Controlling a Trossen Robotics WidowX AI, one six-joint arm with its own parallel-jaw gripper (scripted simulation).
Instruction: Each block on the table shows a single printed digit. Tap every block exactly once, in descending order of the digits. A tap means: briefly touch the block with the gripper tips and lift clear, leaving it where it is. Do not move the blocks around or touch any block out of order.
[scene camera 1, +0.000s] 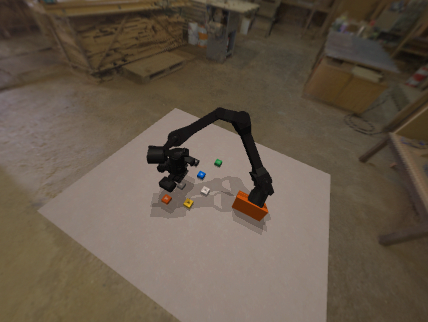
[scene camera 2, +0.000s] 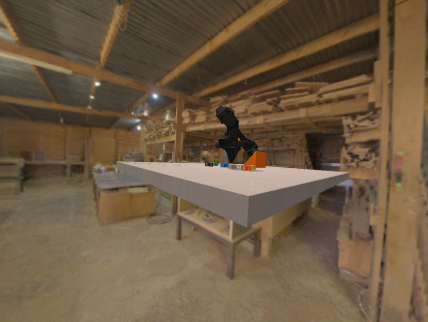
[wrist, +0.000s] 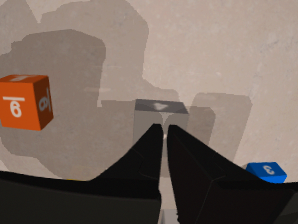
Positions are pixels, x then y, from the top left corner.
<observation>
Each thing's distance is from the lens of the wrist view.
my gripper (wrist: 163, 132): 10 cm
grey block (wrist: 146, 112): 10 cm
</observation>
